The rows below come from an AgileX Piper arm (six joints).
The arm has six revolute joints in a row. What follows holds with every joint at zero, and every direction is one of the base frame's. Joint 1 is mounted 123 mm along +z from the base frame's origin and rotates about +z. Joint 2 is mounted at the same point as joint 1 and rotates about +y. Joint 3 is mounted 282.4 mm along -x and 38.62 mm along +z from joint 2 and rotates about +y. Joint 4 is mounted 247.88 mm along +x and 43.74 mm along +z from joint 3 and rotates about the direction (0.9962, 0, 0.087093). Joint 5 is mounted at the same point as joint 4 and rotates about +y. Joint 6 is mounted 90.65 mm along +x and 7.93 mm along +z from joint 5 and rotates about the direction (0.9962, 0, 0.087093). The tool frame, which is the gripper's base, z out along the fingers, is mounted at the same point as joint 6; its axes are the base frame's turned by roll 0, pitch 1.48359 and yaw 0 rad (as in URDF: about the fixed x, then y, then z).
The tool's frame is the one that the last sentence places.
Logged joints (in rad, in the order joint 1, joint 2, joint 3, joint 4, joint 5, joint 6), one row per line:
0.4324 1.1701 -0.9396 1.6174 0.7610 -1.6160
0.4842 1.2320 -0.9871 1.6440 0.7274 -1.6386
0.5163 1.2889 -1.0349 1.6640 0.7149 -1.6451
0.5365 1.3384 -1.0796 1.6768 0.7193 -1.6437
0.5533 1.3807 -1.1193 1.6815 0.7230 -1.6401
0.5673 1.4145 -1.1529 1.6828 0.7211 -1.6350
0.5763 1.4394 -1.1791 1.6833 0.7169 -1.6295
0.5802 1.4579 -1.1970 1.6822 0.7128 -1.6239
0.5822 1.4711 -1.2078 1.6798 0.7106 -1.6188
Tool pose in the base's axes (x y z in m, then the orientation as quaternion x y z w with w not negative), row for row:
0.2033 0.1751 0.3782 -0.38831 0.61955 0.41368 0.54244
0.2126 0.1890 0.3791 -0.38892 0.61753 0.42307 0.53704
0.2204 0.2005 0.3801 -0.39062 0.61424 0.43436 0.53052
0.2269 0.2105 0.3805 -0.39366 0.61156 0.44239 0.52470
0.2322 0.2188 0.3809 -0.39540 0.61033 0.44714 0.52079
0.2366 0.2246 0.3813 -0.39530 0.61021 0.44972 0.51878
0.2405 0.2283 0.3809 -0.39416 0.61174 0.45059 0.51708
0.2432 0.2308 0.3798 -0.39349 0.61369 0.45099 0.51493
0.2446 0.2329 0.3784 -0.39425 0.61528 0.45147 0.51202
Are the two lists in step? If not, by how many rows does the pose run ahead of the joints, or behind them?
The pose runs 1 row ahead of the joints: the pose in row i belongs to the joints in row i + 1.
